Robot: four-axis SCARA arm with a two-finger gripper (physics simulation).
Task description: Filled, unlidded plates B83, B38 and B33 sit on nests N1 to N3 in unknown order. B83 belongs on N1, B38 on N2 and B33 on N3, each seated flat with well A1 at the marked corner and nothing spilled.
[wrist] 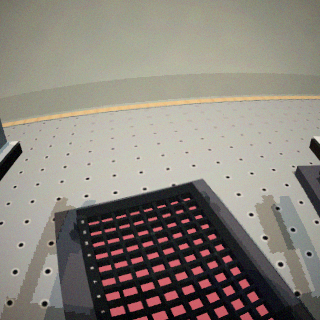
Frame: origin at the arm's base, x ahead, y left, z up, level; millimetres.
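Seen in the pictures: gripper, fingertip midpoint: (pixel 164 125).
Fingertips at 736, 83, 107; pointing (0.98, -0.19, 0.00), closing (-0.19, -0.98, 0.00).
Observation:
Offsets run from my fingertips to a thing's middle, as dx, dy, dz. "*": to the spot under its first point. Level surfaces: height alone.
A black plate @(-23, +3, -75) (pixel 135 204) with many square wells of pink-red liquid shows at the lower middle of the wrist view, its near end cut off. Small white marks run down its left edge; no plate name is readable. It rests on a dark grey nest @(* +1, +59, -82) (pixel 70 260) whose sides stick out left and right of it. Which plate and nest these are, and well A1, cannot be told. My gripper (pixel 164 125) is open wide, one fingertip at each side edge of the view. It is above and clear of the plate, with nothing between the fingers.
Part of another dark grey block @(* +30, -132, -82) (pixel 311 186) shows at the right edge. The pale deck @(dz -94) (pixel 150 150) has rows of small holes. A yellow line (pixel 150 105) runs across behind it, with greenish-grey floor beyond. Shadows fall on both sides of the nest.

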